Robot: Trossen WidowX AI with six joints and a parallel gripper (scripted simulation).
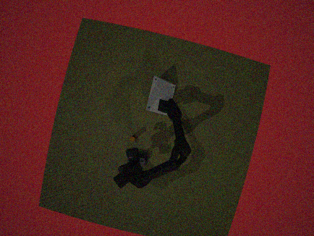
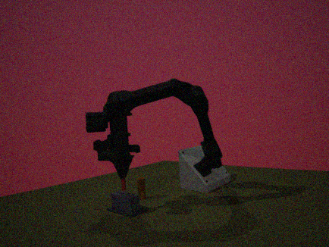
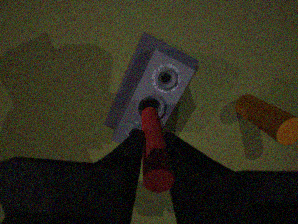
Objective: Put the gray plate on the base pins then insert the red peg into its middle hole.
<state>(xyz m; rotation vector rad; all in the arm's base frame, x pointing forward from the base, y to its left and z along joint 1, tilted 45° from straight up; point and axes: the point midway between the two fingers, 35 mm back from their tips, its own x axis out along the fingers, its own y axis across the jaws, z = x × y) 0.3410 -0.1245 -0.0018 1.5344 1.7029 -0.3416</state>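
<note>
Right now my gripper tip is 70 mm above the gray plate. From my gripper tip the other things lie so: red peg: right at my gripper tip; then orange cylinder: 120 mm behind, 50 mm to the right, 70 mm below.
</note>
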